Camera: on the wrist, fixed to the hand. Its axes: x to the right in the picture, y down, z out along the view.
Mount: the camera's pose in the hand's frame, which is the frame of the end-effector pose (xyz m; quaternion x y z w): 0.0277 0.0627 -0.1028 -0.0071 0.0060 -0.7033 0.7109
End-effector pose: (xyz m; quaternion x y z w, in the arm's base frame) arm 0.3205 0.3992 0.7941 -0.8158 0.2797 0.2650 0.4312
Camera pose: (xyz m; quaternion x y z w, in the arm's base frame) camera 0.3167 0.2757 0.7907 -0.7813 -0.3742 -0.1178 0.4854
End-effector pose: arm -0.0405 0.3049 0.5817 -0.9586 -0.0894 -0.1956 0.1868
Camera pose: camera -0.0351 0.2099 0.6605 0.6187 0.7352 0.2768 0.0110
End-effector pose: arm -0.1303 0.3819 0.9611 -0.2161 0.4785 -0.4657 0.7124
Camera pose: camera -0.1894 0.4016 0.8544 -0.4924 0.1957 -0.8299 0.1745
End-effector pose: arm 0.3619 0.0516 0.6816 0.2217 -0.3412 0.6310 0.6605
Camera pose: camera 0.3169 0.1515 0.6244 0.3891 -0.0872 -0.0170 0.9169
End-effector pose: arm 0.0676 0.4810 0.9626 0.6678 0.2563 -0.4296 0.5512
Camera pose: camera 0.1625 0.5593 0.9736 0.2931 0.6582 -0.6872 0.0929
